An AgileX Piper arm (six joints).
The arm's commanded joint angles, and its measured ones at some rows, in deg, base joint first. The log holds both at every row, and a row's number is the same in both.
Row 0, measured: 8.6 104.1 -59.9 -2.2 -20.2 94.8
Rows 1 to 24, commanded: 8.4 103.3 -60.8 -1.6 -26.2 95.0; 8.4 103.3 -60.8 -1.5 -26.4 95.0; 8.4 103.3 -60.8 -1.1 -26.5 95.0; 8.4 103.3 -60.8 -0.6 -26.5 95.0; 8.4 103.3 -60.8 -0.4 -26.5 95.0; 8.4 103.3 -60.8 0.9 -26.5 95.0; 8.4 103.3 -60.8 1.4 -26.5 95.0; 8.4 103.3 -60.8 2.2 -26.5 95.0; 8.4 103.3 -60.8 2.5 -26.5 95.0; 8.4 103.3 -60.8 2.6 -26.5 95.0; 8.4 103.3 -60.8 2.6 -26.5 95.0; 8.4 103.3 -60.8 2.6 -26.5 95.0; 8.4 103.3 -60.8 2.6 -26.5 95.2; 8.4 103.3 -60.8 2.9 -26.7 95.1; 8.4 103.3 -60.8 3.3 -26.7 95.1; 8.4 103.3 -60.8 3.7 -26.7 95.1; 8.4 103.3 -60.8 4.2 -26.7 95.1; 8.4 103.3 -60.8 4.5 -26.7 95.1; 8.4 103.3 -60.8 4.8 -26.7 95.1; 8.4 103.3 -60.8 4.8 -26.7 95.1; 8.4 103.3 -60.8 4.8 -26.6 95.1; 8.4 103.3 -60.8 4.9 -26.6 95.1; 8.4 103.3 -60.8 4.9 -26.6 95.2; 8.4 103.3 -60.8 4.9 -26.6 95.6
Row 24, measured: 8.6 104.1 -59.9 4.6 -22.7 95.3
